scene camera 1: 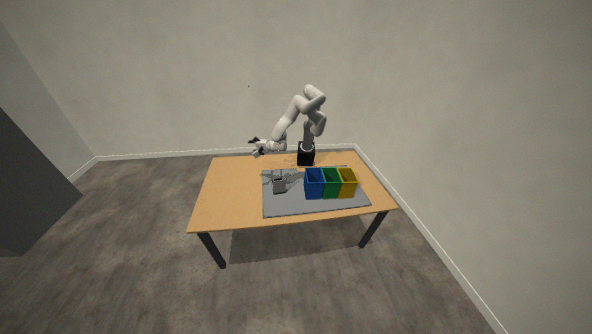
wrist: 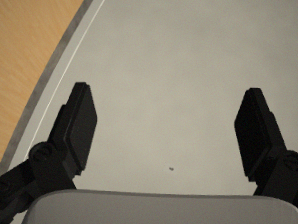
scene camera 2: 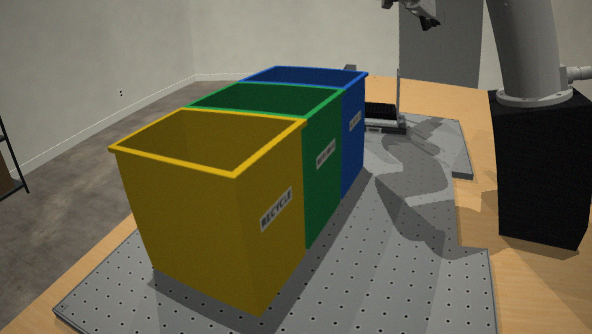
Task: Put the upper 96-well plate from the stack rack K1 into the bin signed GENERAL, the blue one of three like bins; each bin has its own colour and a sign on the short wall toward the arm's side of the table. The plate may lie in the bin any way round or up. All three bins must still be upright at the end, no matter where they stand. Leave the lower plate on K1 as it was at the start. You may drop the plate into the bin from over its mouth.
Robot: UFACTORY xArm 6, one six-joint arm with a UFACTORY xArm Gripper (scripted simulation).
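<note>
My gripper (wrist: 166,102) is here where I can see it. There is also a yellow recycle bin (scene camera 2: 235,237), though in the wrist view the yellow recycle bin is out of frame. I see a blue bin (scene camera 2: 353,102) as well, and in the wrist view the blue bin is out of frame too. And then there is a green bin (scene camera 2: 321,139).
</note>
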